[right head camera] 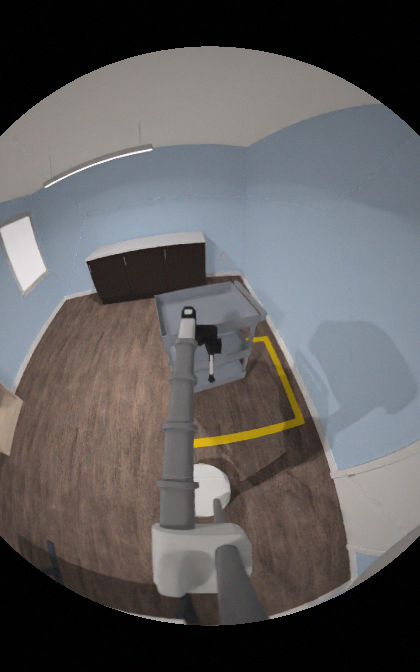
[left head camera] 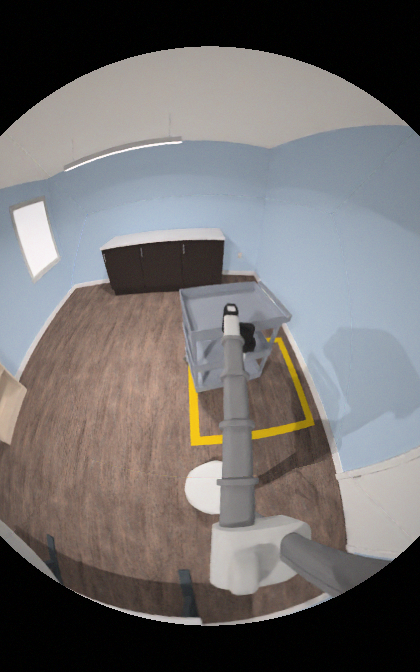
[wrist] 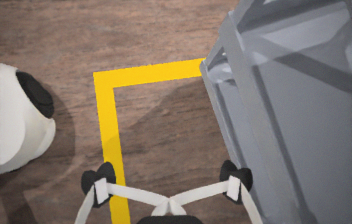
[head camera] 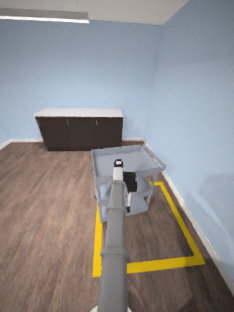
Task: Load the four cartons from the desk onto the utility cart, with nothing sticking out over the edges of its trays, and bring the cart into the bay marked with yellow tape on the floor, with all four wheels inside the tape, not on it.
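Places are measured from the robot's base along level axes (x ahead, y down, z left), in millimetres.
Pixels of known places: gripper, fingertip midpoint: [wrist: 168,175] [head camera: 127,204].
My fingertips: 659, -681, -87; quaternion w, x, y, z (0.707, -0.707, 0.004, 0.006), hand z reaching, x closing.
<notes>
Behind a point stands the place of what it marks, as x, y, z.
The grey three-tier utility cart [head camera: 107,160] @[1124, -767, 122] [left head camera: 205,307] [right head camera: 225,305] [wrist: 315,115] @[991, -444, -20] stands askew at the far part of the yellow tape bay [head camera: 165,266] @[448, 27, -519] [left head camera: 280,430] [right head camera: 245,436] [wrist: 150,73] @[589, 27, 189]. Its near left corner meets the left tape line. The far tape line is partly hidden behind it, and I cannot tell where every wheel stands. No carton shows in any view. My gripper [right head camera: 211,378] [wrist: 168,175] @[659, -681, -87] is open and empty, pointing down at the cart's near side; in the wrist view its fingers span the near tape line and the cart's edge.
A dark cabinet [head camera: 82,132] @[2499, -493, 829] [left head camera: 162,267] [right head camera: 150,272] with a white top stands at the far wall. The blue wall runs close along the bay's right side. My white base [left head camera: 205,487] [right head camera: 212,490] [wrist: 20,120] @[177, -186, -10] is before the near tape line. A pale wooden piece [left head camera: 10,405] [right head camera: 7,420] shows at the left edge.
</notes>
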